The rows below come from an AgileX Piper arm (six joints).
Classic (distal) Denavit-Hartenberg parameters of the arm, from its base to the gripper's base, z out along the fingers. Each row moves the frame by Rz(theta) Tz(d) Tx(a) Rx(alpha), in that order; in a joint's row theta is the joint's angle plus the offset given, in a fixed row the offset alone. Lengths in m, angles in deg.
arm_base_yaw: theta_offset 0; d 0.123; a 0; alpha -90
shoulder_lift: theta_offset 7.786; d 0; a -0.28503; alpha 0
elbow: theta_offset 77.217; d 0; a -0.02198; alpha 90
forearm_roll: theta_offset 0; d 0.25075; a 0; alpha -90
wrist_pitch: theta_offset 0; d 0; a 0; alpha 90
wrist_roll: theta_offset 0; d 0.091; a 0; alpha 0
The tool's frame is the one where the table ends.
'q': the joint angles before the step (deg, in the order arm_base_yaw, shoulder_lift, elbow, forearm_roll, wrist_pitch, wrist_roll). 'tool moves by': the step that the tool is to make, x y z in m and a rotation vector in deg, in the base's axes. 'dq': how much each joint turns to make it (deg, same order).
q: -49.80, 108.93, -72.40, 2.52, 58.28, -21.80
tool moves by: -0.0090, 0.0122, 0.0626, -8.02, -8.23, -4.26
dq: -0.01, -10.73, 0.64, 0.83, -1.52, 3.83
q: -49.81, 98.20, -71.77, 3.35, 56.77, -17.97
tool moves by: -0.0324, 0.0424, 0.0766, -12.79, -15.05, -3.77
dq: 0.01, -18.69, 6.13, 2.43, -7.14, 2.79
